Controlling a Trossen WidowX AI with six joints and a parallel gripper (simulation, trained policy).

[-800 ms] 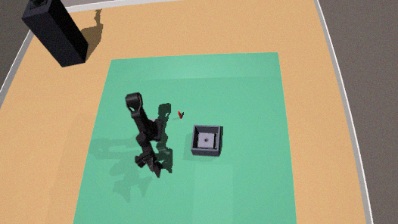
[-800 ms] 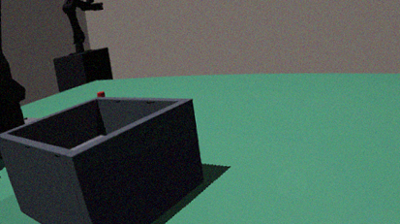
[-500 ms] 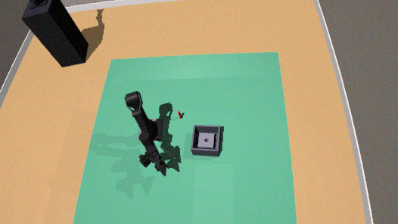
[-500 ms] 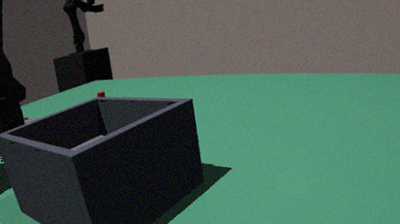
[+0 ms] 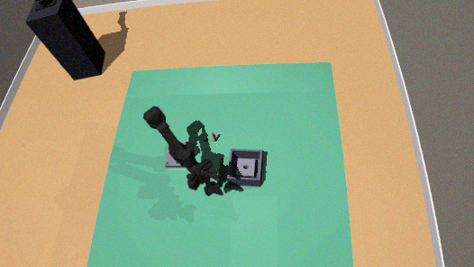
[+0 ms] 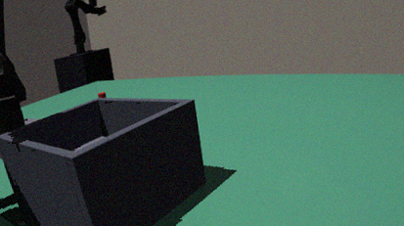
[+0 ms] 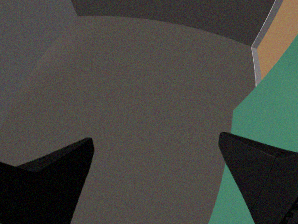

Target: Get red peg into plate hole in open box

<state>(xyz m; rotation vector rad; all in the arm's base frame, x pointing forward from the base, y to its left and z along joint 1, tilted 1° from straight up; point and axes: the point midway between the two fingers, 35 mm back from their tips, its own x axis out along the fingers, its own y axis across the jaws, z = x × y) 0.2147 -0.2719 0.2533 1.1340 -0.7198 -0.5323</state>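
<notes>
My gripper tip is 380 mm to the right of the red peg, 260 mm above it and 50 mm past it. Round my gripper tip: dark box (270 mm below, 180 mm to the left, 100 mm ahead); then grey plate (250 mm below, 180 mm to the left, 100 mm ahead).
</notes>
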